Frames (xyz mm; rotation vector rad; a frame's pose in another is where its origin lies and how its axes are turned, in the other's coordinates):
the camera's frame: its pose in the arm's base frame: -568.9 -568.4 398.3 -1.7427 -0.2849 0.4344
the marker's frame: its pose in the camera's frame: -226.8 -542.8 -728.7 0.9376 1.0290 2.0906
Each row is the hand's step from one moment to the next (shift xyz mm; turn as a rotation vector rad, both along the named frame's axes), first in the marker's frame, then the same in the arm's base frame.
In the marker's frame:
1: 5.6 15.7 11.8 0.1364 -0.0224 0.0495
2: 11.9 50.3 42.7 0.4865 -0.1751 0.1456
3: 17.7 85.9 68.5 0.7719 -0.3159 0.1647
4: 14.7 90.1 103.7 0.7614 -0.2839 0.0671
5: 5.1 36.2 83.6 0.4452 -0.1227 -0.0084
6: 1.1 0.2 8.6 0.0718 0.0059 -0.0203
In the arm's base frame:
1: -6.2 18.8 -4.9 -0.0547 -0.0007 -0.1362
2: -13.2 64.2 -14.2 -0.1600 -0.0946 -0.5040
3: -23.0 107.1 -19.8 -0.2672 -0.2216 -0.7760
4: -5.3 133.2 -36.2 -0.3270 -0.2589 -0.7006
5: 19.8 80.6 -37.9 -0.2386 -0.1493 -0.3662
6: 3.5 5.6 -5.6 -0.0619 -0.0168 -0.0386

